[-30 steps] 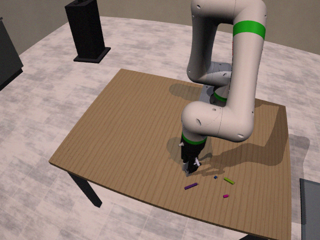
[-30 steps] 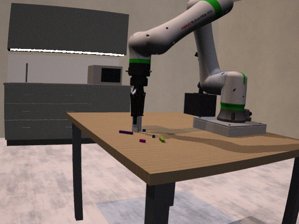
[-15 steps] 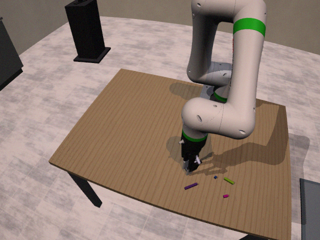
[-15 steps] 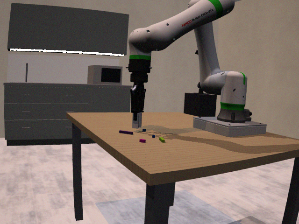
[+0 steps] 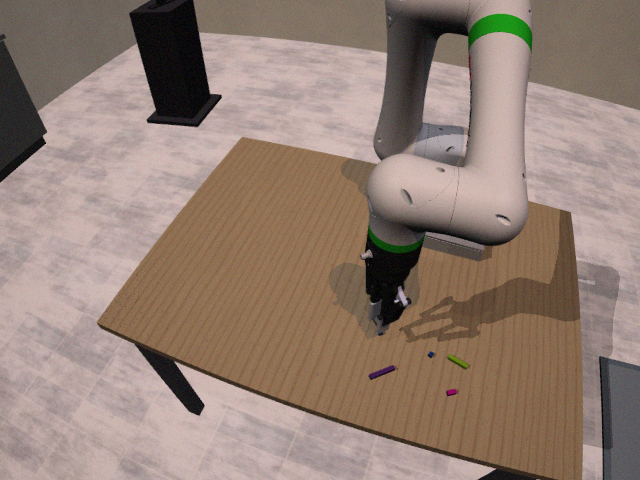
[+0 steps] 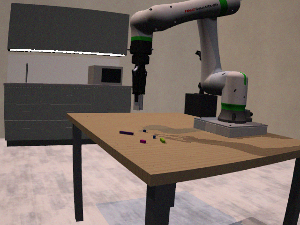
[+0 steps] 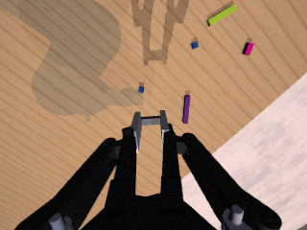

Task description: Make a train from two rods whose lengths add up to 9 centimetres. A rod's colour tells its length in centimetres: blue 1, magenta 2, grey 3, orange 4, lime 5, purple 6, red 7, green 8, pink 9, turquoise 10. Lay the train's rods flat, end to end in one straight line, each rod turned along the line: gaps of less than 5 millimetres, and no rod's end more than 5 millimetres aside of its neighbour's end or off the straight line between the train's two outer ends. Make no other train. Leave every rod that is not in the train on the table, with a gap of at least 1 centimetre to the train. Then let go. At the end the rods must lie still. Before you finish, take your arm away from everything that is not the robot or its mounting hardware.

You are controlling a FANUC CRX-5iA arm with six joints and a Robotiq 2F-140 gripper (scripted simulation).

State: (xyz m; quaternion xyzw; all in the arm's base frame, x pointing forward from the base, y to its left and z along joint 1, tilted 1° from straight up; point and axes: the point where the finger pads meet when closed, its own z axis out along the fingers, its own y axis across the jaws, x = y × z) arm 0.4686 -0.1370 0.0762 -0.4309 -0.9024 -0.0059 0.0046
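Right now my hand is 7 cm short of the purple rod, 3 cm to the right of it and 12 cm above it. Also, from my hand: grey rod 3 cm below; magenta rod 9 cm ahead, 19 cm to the left, 12 cm below; lime rod 1 cm ahead, 20 cm to the left, 12 cm below.
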